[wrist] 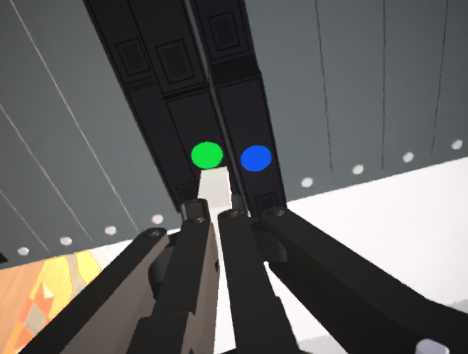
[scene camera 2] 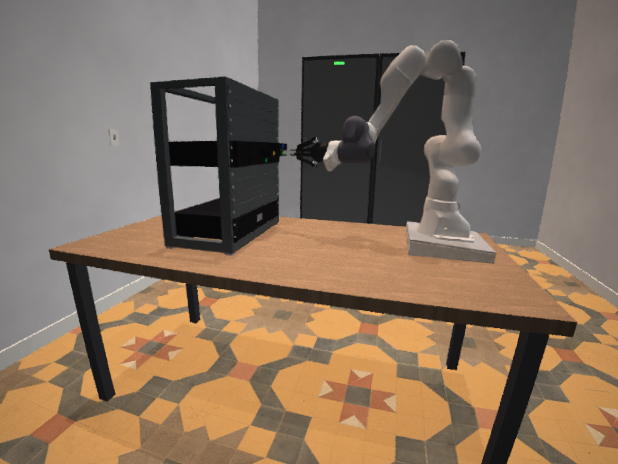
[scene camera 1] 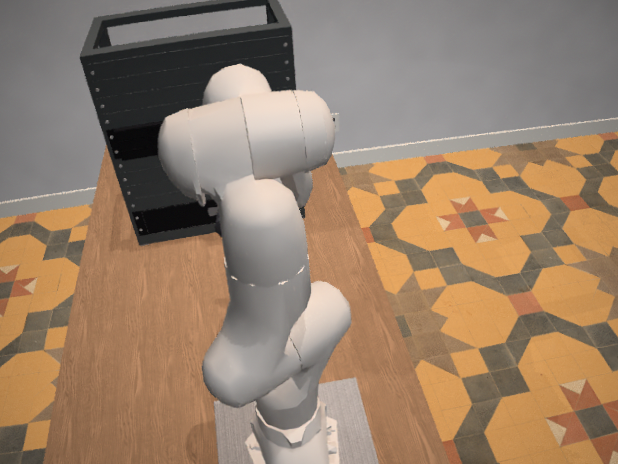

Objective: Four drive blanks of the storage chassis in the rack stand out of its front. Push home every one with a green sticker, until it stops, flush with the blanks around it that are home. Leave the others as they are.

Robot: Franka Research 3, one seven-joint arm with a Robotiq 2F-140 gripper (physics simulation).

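Observation:
The black storage chassis [scene camera 1: 132,142] [scene camera 2: 245,154] [wrist: 145,117] sits in the dark rack [scene camera 1: 195,39] [scene camera 2: 226,190]. In the wrist view a blank with a green sticker [wrist: 207,155] looks about level with its left neighbour; its lower end is hidden by the fingers. Beside it, a blank with a blue sticker [scene camera 2: 283,146] [wrist: 256,158] stands out. A yellow sticker [scene camera 2: 274,153] and another green sticker [scene camera 2: 266,160] show in scene camera 2; their blanks' depth is unclear there. My gripper [scene camera 2: 294,151] [wrist: 217,189] is shut and empty, its pale tips just below the green sticker. Contact is unclear.
Grey blank panels [wrist: 360,100] cover the rack front above and below the chassis. A second black unit [scene camera 1: 172,219] [scene camera 2: 257,218] sits at the rack's bottom. The rack stands on the wooden table [scene camera 1: 150,310] [scene camera 2: 330,260]. The arm hides much of the rack front in scene camera 1.

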